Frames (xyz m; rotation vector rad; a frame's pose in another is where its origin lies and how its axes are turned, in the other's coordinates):
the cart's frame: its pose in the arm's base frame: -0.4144 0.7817 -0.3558 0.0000 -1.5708 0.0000
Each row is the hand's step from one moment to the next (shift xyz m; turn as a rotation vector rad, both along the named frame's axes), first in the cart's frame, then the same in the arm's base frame.
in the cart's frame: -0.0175 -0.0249 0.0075 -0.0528 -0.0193 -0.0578
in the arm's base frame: -0.0075 -0.0249 -0.0175 0.0578 -0.0193 -0.0528
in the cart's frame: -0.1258 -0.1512 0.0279 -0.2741 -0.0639 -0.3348
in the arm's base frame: -0.0279 -0.1512 -0.1258 0.3348 -0.0639 -0.2741
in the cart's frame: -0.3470 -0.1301 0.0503 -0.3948 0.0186 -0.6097
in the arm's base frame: -0.0503 -0.1301 -0.3470 0.6097 0.0186 -0.3948
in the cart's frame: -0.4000 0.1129 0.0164 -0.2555 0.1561 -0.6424
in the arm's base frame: -0.0164 0.1129 -0.4000 0.6424 0.1561 -0.2555
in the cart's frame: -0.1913 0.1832 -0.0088 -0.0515 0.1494 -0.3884
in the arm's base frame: 0.0088 0.1832 -0.1913 0.3884 0.1494 -0.0515
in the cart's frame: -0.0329 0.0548 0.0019 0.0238 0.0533 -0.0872
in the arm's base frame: -0.0019 0.0548 -0.0329 0.0872 0.0533 0.0238
